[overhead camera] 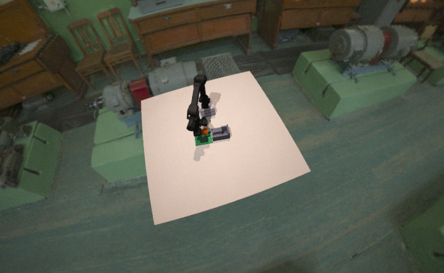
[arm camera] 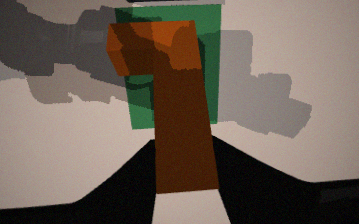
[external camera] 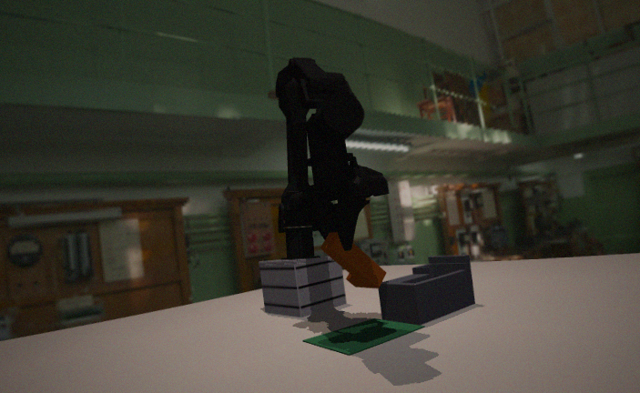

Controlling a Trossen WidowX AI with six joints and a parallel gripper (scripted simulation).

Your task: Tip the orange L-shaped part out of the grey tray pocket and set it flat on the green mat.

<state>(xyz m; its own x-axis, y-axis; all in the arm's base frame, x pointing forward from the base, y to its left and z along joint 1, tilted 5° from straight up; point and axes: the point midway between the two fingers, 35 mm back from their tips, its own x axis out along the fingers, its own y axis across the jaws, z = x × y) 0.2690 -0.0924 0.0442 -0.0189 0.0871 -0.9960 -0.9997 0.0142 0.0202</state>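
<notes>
My gripper tip is now 20 mm to the right of the green mat and 150 mm above it. The rest, counted from my gripper tip: orange L-shaped part 10 mm behind, 30 mm to the left, 30 mm below.
</notes>
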